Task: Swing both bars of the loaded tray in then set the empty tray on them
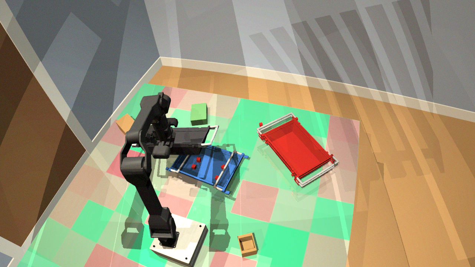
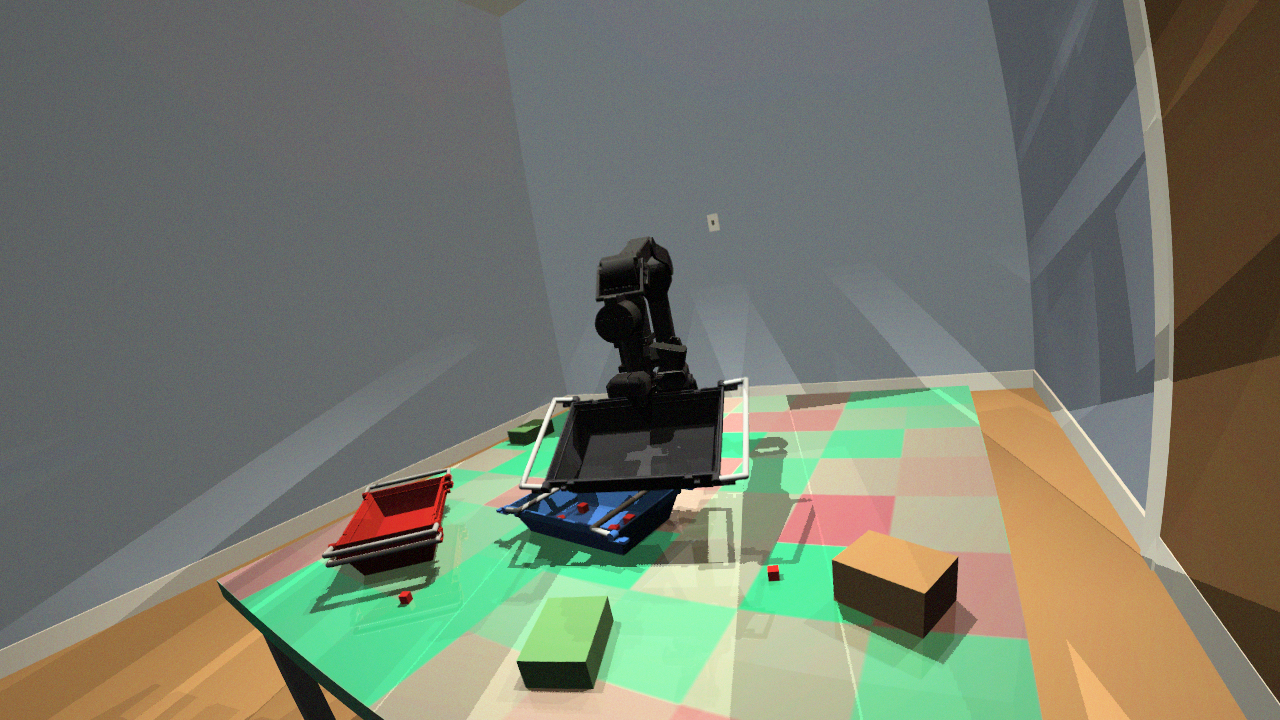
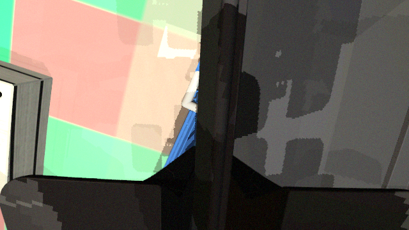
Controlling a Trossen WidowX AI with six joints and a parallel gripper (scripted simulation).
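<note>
Now: the black tray 80 mm ahead of my gripper tip, 10 mm to the left of it and 10 mm below it. Also, from my gripper tip: small brown box (340 mm to the right, 290 mm behind, 160 mm below).
</note>
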